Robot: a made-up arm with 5 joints.
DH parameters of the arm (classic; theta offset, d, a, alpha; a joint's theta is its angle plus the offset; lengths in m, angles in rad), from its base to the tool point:
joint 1: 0 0.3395 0 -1.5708
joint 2: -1.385 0 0.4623 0
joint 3: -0.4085 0 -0.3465 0
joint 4: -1.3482 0 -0.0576 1.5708
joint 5: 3.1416 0.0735 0 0
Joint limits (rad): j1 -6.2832..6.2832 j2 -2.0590..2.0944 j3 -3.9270..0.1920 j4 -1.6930..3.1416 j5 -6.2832..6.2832
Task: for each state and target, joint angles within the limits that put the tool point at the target. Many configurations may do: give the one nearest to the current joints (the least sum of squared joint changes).
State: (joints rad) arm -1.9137 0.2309 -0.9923 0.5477 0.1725
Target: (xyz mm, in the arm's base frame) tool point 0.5 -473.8 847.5
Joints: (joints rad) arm -1.5697 -0.1068 -1.3547 0.4704 0.1725
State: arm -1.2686 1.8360 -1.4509 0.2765 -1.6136
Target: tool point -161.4 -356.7 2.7
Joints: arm -1.9957 1.1694 -0.8024 0.4079 -1.6136
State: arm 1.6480 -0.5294 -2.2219 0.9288 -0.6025
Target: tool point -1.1 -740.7 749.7
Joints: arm 1.5693 -1.5413 -2.2579 1.0853 -0.6025
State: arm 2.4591 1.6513 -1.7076 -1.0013 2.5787
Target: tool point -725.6 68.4 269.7
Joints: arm 3.0476 1.0896 -1.5504 -1.2047 2.5787
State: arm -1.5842 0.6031 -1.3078 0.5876 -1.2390
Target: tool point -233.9 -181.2 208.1
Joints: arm -2.4825 0.6770 -0.3991 0.7850 -1.2390
